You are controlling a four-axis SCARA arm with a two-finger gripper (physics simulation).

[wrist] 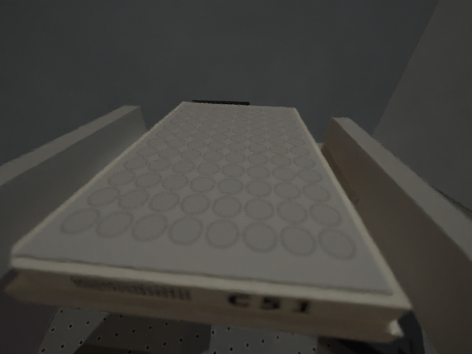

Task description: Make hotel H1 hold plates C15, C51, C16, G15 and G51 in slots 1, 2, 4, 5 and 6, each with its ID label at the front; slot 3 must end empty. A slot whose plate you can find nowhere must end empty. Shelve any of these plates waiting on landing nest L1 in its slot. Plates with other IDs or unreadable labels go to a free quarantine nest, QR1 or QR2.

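Places are measured from the arm's base along level axes (x right, y ahead, z up), in centimetres.
Where they show: gripper, fingertip midpoint: [233, 129].
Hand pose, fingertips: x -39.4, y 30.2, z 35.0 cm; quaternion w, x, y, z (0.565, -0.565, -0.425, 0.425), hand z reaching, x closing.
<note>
Things, the pixels of their centre, and the offset from my fingertips. "*": a spot on its surface instead. Level surfaces: height alone.
- pale plate at the middle of its body: [227, 155] dx +2.2, dy -0.6, dz -0.4 cm
- small dark bar at a spot on its surface: [220, 104] * dx -3.7, dy -0.2, dz +0.3 cm
- perforated deck at its surface level: dz -33.7 cm
A pale plate [227, 187] with rows of round wells fills the middle of the wrist view. Its near edge carries a barcode on the left and the dark label "C51" on the right. My gripper [233, 129] is shut on this plate, with one long finger along its left side and one along its right side. The plate looks level between the fingers. What lies directly under and behind the plate is hidden by it. Hotel H1, landing nest L1 and the quarantine nests cannot be made out.
A small dark bar [220, 103] shows just beyond the plate's far edge. A perforated deck [260, 337] shows below the plate's near edge, with darker patches on it. Grey walls stand behind and to the right.
</note>
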